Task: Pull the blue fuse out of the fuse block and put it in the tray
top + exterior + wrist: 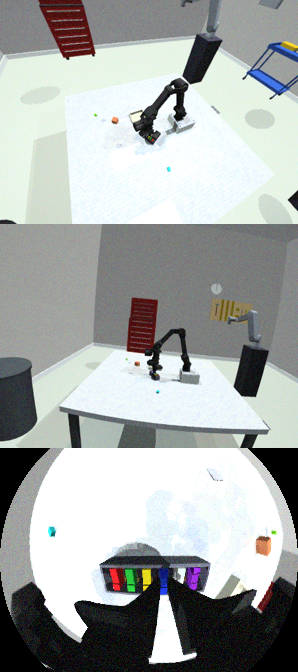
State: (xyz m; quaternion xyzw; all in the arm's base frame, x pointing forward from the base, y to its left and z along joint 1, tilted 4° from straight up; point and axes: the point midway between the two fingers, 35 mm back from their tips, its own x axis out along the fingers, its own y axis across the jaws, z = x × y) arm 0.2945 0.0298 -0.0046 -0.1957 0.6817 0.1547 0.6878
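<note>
Right now the cream tray is 200 mm to the right of my gripper tip and 40 mm below it. Also, from my gripper tip: cyan piece: 50 mm behind, 280 mm to the left, 30 mm below; then blue fuse: 10 mm below; then orange cube: 190 mm ahead, 230 mm to the right, 20 mm below.
</note>
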